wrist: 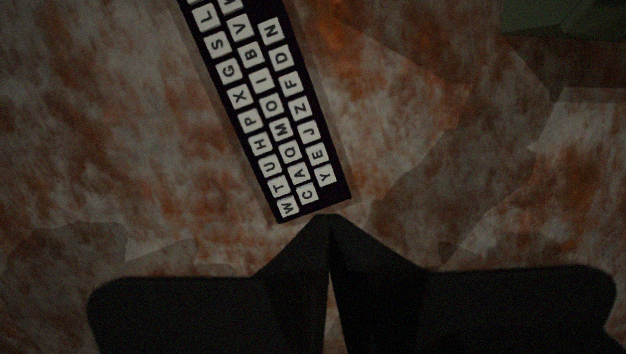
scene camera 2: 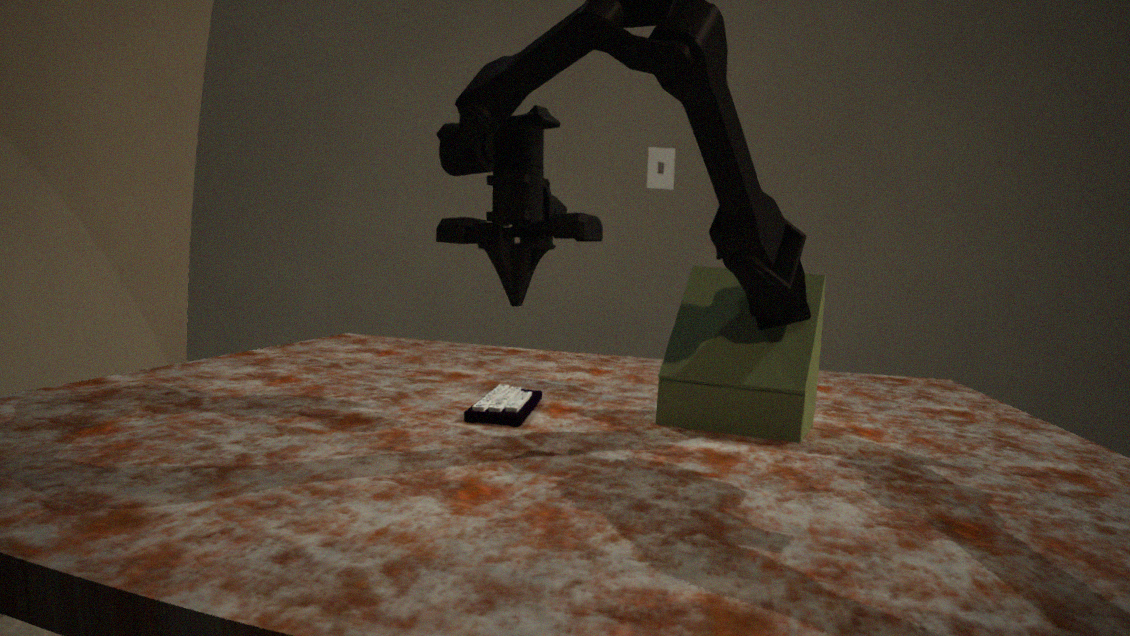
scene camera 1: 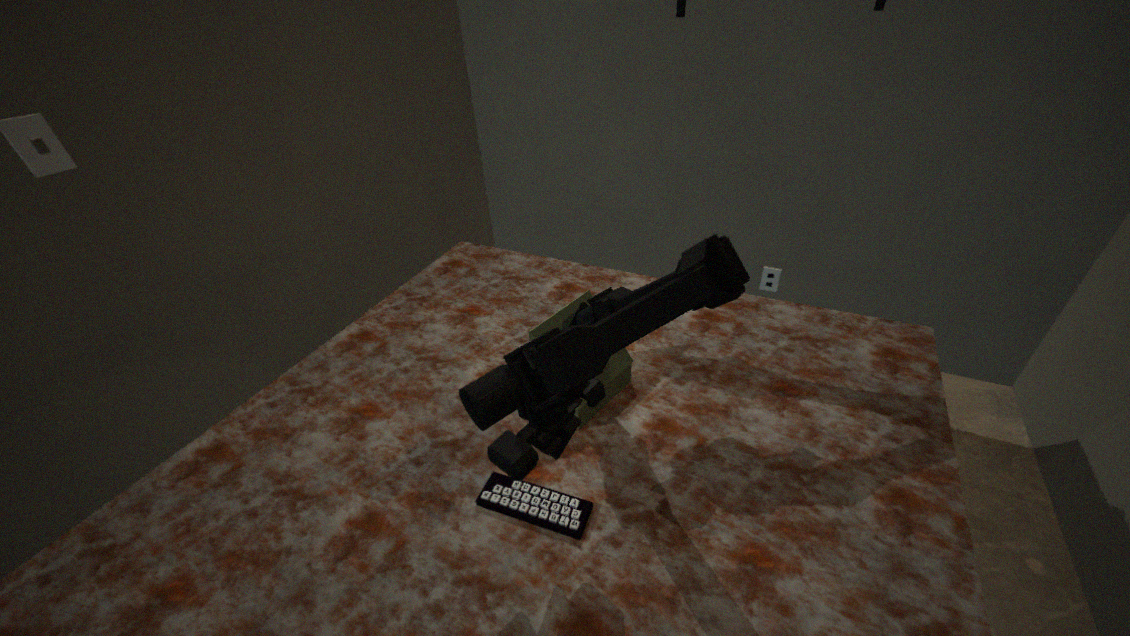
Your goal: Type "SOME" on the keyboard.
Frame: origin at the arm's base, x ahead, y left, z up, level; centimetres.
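Seen in the pictures: gripper, fingertip midpoint: (wrist: pixel 326 225) (scene camera 2: pixel 516 306) (scene camera 1: pixel 555 456); arm's base, origin of the base link: (scene camera 2: pixel 779 304) (scene camera 1: pixel 587 323).
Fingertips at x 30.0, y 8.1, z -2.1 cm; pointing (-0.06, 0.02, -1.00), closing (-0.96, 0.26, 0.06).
Offsets run from my fingertips to a thing's top centre. Level surfaces: height alone.
A small black keyboard @(dx +1.6, dy -4.2, dz -11.0 cm) (scene camera 1: pixel 534 506) (scene camera 2: pixel 502 405) with white letter keys lies flat on the table. In the wrist view its rows run from the top left down to the middle. The S key @(dx +3.7, dy -8.4, dz -11.0 cm) (wrist: pixel 217 45), the O key @(dx +1.5, dy -3.7, dz -11.0 cm) (wrist: pixel 271 106), the M key @(dx +1.4, dy -2.0, dz -11.0 cm) (wrist: pixel 281 129) and the E key @(dx -0.6, dy +0.5, dz -11.0 cm) (wrist: pixel 315 154) all show there. My gripper (scene camera 2: pixel 516 304) (wrist: pixel 326 225) is shut with nothing between its fingers. It points down and hangs well above the keyboard, touching no key. In scene camera 1 the arm hides the fingertips.
A green sloped block (scene camera 1: pixel 608 385) (scene camera 2: pixel 735 406) under the arm's base stands on the mottled orange and grey table @(dz -12.8 cm) (scene camera 1: pixel 316 505) (scene camera 2: pixel 355 537). Its edge shows at the top right of the wrist view. Walls with outlet plates stand behind.
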